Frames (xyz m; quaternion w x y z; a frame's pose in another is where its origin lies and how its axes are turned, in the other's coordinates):
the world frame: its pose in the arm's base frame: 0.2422 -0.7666 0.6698 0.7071 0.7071 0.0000 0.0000
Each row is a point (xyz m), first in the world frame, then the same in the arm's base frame.
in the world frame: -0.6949 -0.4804 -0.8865
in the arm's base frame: -0.4527 0.1199 0.1894
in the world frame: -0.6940 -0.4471 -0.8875
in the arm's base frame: -0.4518 0.1209 0.2227
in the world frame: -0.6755 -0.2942 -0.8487
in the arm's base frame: -0.4333 0.0821 0.3756
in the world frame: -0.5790 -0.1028 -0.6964
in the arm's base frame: -0.3368 -0.0702 0.5670
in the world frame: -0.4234 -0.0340 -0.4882
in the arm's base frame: -0.1812 -0.2784 0.6358
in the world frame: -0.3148 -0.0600 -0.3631
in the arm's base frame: -0.0726 -0.4035 0.6098
